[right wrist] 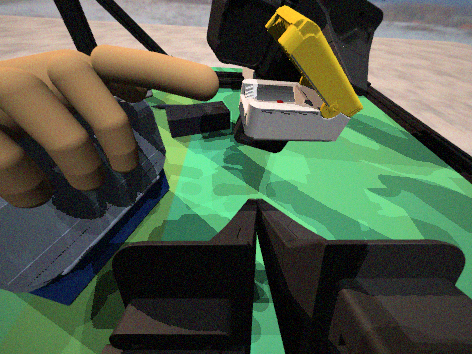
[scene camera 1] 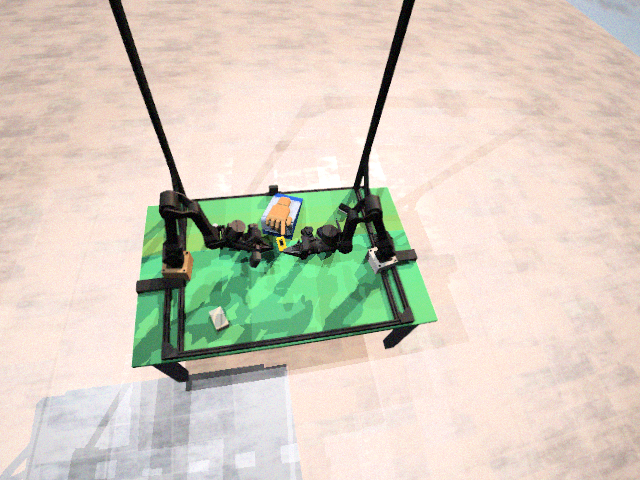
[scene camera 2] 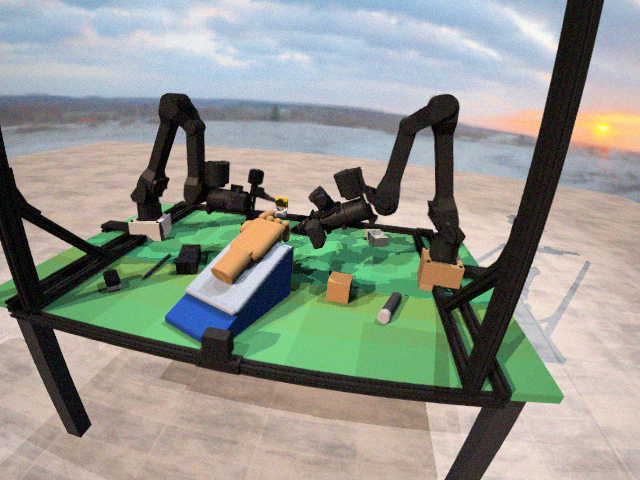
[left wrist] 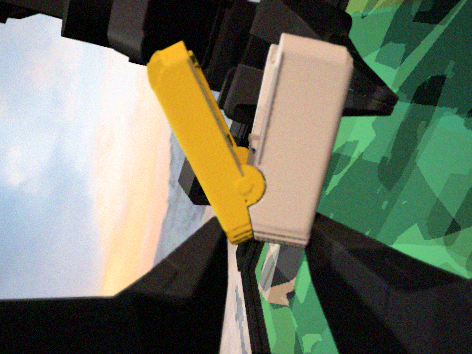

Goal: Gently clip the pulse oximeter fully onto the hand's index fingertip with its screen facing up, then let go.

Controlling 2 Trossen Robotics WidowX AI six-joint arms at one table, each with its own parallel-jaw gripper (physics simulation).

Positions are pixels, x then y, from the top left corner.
A pale block (left wrist: 281, 263) rests on the table. A black box (right wrist: 184, 120) rests on the table.
